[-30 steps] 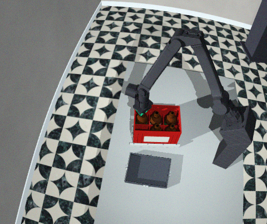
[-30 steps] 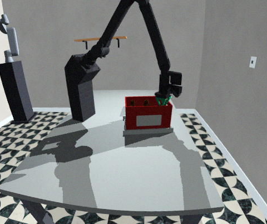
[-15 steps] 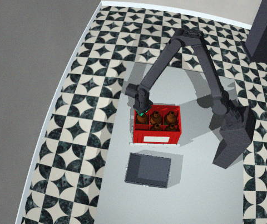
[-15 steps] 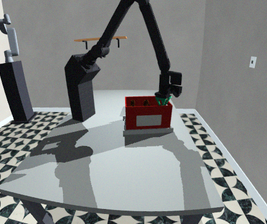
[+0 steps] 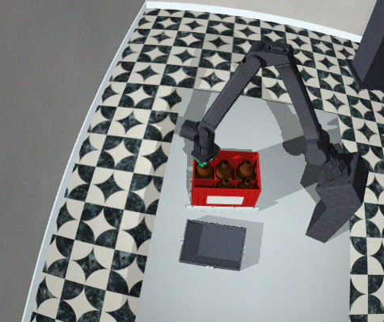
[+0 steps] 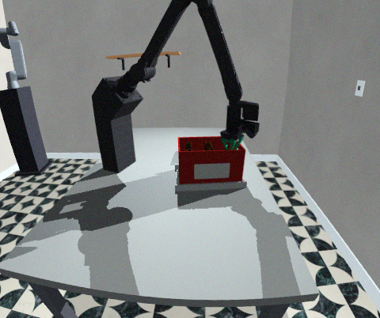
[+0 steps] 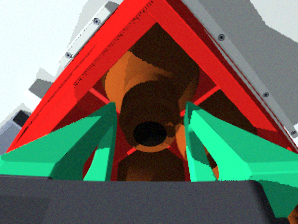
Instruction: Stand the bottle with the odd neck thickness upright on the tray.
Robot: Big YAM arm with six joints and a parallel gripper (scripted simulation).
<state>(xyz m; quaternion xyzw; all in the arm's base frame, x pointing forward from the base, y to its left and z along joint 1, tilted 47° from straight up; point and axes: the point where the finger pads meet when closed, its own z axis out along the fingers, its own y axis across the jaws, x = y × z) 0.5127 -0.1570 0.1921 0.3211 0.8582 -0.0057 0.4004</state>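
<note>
My hand is 90 mm past the glass bottle, 10 mm to the right of it and 60 mm above it. Round my hand: crate (90 mm behind, 50 mm to the left, 70 mm below); dark grey tray (20 mm behind, 320 mm to the left, 140 mm below).
</note>
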